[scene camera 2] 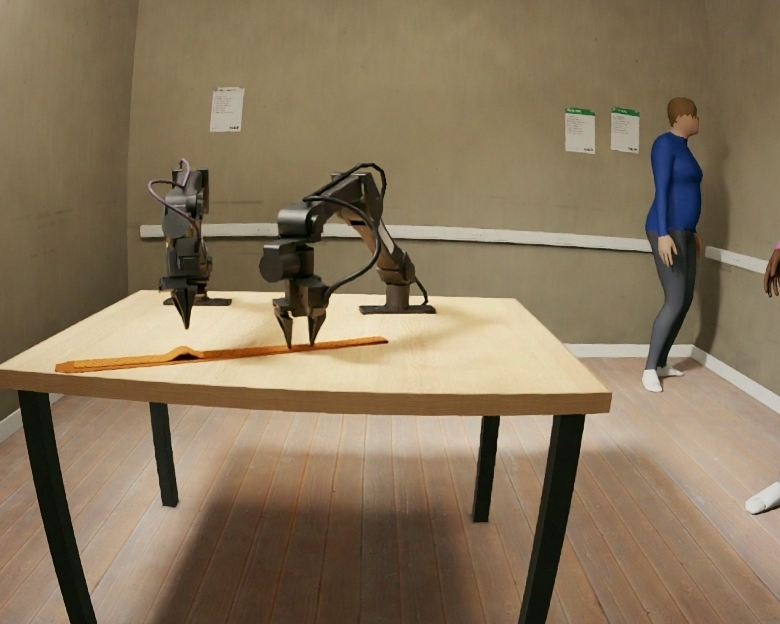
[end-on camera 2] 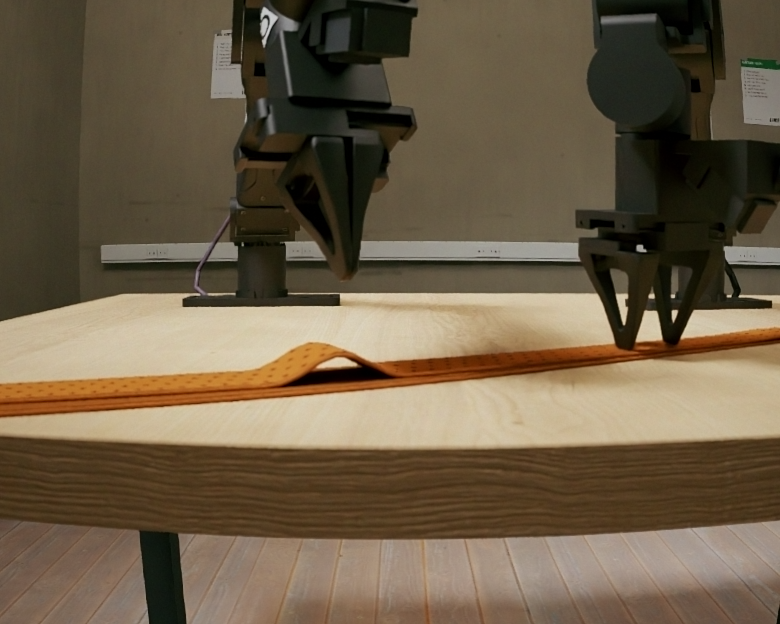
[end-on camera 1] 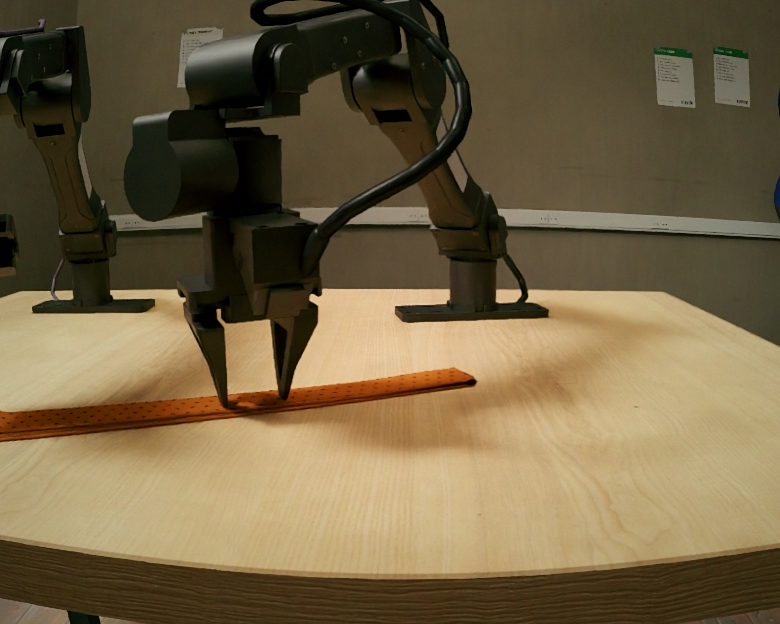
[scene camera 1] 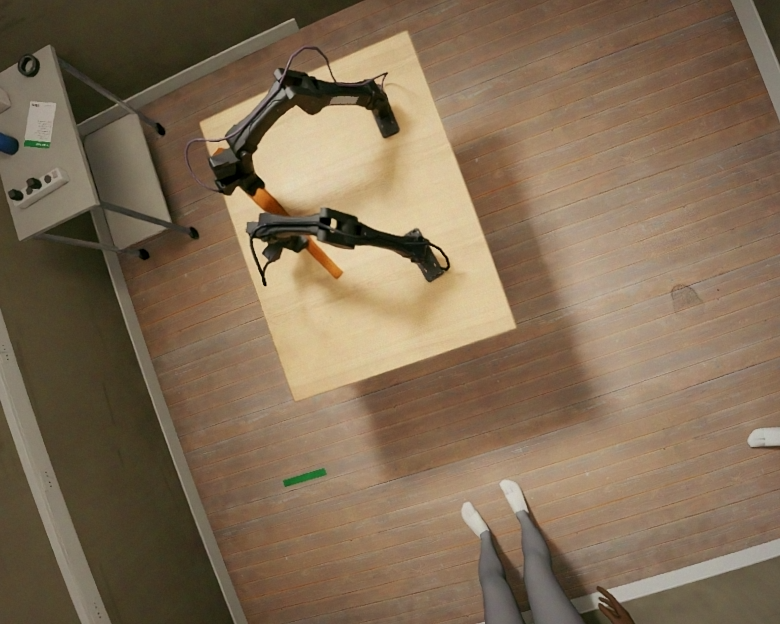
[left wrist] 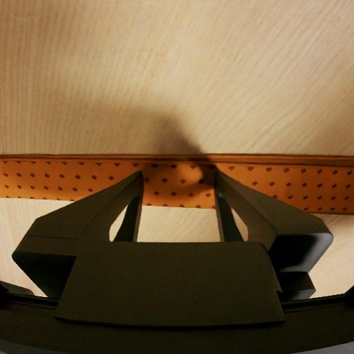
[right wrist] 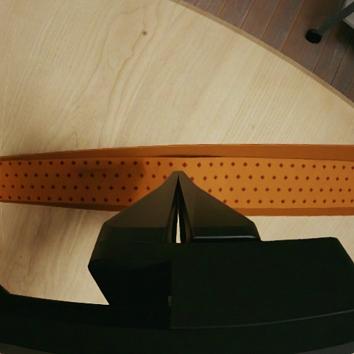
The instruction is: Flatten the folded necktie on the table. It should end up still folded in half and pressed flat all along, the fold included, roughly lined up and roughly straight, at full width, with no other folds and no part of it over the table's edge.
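The orange dotted necktie (scene camera 1: 323,257) (scene camera 2: 240,352) (end-on camera 1: 364,388) (end-on camera 2: 162,385) lies folded, long and roughly straight, across the table. Its top layer bulges up in a hump (scene camera 2: 182,352) (end-on camera 2: 310,355) left of centre, with a gap beneath. The right end in end-on camera 1 shows a small opening at the fold. My left gripper (scene camera 2: 300,346) (end-on camera 1: 254,402) (end-on camera 2: 648,345) (left wrist: 178,178) is partly open, pointing down, its tips at the necktie's upper face. My right gripper (scene camera 2: 187,327) (end-on camera 2: 351,278) (right wrist: 177,178) is shut and empty, above and behind the hump. In scene camera 1 the right arm hides the necktie's far end.
The wooden table (scene camera 1: 364,351) (scene camera 2: 455,370) carries both arm bases. The necktie's left end in scene camera 2 lies close to the front edge. A grey trolley (scene camera 1: 78,170) stands beside the table. A person in blue (scene camera 2: 676,178) stands beyond it; a green strip (scene camera 1: 304,477) lies on the floor.
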